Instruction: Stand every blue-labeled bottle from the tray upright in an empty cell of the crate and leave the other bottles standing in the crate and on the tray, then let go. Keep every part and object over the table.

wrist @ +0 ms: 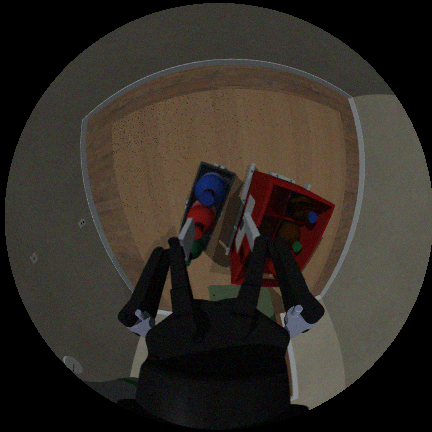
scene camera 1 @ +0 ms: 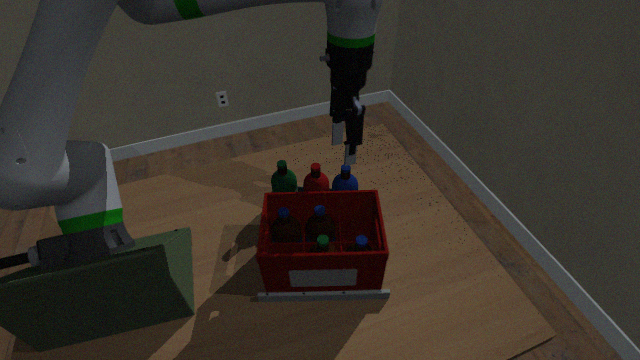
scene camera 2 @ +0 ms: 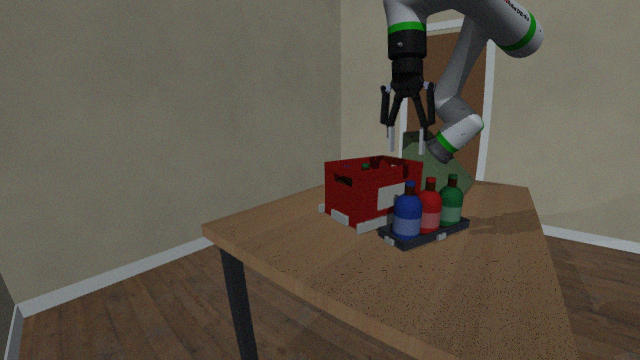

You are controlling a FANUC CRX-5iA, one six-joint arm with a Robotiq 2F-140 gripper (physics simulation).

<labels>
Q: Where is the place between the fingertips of the gripper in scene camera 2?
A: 406, 152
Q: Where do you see a blue bottle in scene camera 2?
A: At 407, 215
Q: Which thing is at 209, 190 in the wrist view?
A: A blue bottle.
</labels>
